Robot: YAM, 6 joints.
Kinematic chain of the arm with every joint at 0, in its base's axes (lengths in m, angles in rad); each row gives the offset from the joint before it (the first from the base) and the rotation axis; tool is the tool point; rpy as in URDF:
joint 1: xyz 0 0 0.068 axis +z
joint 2: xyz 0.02 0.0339 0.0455 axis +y
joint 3: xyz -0.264 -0.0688 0 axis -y
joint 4: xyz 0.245 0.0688 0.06 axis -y
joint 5: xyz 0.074 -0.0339 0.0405 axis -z
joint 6: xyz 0.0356 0 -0.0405 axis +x
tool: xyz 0 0 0 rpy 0 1.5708 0
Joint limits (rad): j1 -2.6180..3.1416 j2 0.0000..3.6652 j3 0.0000..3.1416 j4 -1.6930..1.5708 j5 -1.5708..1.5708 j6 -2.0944..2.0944
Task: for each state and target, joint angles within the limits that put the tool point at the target. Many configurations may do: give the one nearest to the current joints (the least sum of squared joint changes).
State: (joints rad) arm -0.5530 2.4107 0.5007 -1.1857 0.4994 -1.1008
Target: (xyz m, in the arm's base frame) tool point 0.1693 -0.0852 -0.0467
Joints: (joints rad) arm -0.3808 2.5726 0.9123 -0.9555 0.4719 -1.1008
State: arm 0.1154 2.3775 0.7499 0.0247 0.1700 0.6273
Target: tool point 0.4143 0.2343 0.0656
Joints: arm 0.5244 2.3394 1.3877 0.2210 0.1299 0.6273
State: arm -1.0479 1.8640 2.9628 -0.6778 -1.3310 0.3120
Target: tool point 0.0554 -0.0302 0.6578
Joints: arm -1.0919 1.5353 2.9903 -1.0629 -1.4306 0.3120
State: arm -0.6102 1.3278 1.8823 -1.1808 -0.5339 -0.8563
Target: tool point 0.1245 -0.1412 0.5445
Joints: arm -0.9357 1.2994 2.0491 -1.0796 -0.4803 -0.8563
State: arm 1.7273 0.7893 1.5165 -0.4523 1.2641 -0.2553
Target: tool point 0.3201 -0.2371 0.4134
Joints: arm 2.4176 0.0504 2.0133 -0.3426 1.3083 -0.2553
